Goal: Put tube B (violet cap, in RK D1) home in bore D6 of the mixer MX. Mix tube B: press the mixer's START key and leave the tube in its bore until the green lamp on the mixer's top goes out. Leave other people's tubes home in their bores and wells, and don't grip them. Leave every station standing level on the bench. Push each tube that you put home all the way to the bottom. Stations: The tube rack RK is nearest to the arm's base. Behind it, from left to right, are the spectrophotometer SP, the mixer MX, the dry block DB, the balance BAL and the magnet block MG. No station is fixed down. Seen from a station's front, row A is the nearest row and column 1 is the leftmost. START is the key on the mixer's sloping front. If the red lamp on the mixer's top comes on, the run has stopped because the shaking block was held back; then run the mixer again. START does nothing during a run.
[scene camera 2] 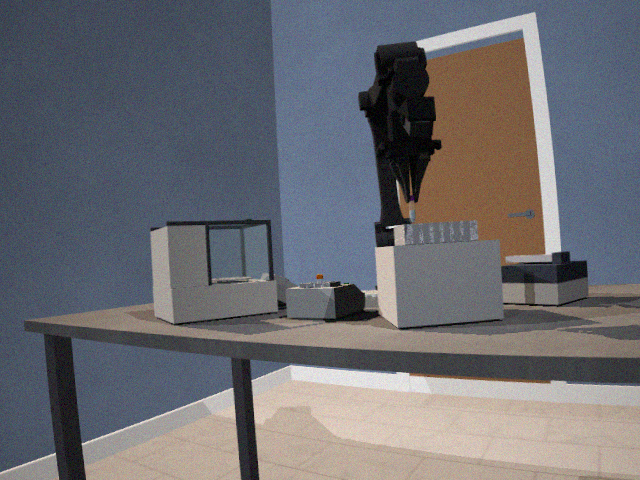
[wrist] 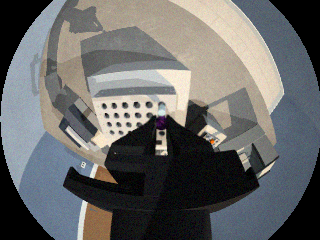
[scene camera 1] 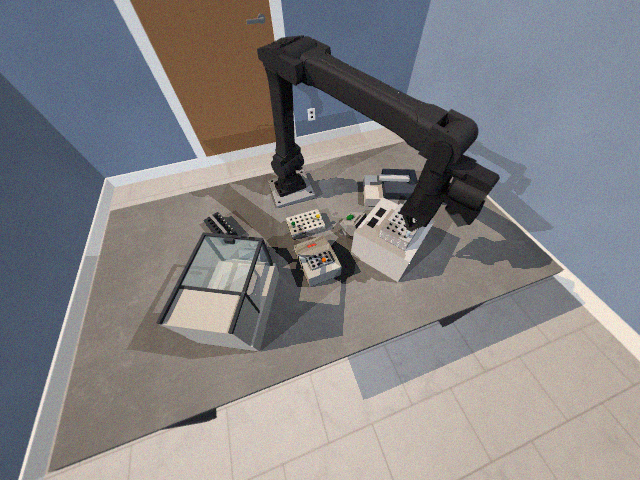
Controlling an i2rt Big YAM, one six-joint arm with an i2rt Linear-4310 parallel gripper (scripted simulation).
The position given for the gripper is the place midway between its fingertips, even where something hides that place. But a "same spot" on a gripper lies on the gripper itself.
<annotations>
gripper: scene camera 2 411, 202; wrist; scene camera 1
spectrophotometer SP: scene camera 2 553, 279; wrist; scene camera 1
mixer MX: scene camera 2 426, 284; wrist 144, 73; scene camera 1 385, 257
same spot on spectrophotometer SP: (wrist: 82, 124) = (scene camera 1: 400, 193)
same spot on gripper: (scene camera 1: 408, 220) = (wrist: 172, 153)
</annotations>
